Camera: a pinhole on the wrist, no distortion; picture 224 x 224 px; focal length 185.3 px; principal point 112.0 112.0 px. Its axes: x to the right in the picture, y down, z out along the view. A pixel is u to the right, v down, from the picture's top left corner.
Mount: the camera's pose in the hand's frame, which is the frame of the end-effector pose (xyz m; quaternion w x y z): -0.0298 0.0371 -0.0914 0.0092 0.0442 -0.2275 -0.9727
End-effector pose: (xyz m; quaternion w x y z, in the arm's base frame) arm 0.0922 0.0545 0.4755 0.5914 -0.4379 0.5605 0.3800
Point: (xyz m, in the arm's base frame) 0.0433 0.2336 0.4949
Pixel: 96 149
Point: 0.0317 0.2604 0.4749
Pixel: 84 139
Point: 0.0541 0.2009 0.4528
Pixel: 57 158
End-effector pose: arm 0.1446 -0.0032 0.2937 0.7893 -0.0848 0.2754 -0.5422
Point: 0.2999 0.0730 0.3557
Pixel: 111 121
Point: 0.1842 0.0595 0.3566
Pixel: 146 213
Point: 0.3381 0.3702 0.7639
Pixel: outside the picture
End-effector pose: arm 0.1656 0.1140 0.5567 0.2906 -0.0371 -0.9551 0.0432
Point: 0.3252 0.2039 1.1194
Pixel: behind the camera
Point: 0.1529 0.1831 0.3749
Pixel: 136 160
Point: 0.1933 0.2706 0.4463
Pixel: 131 68
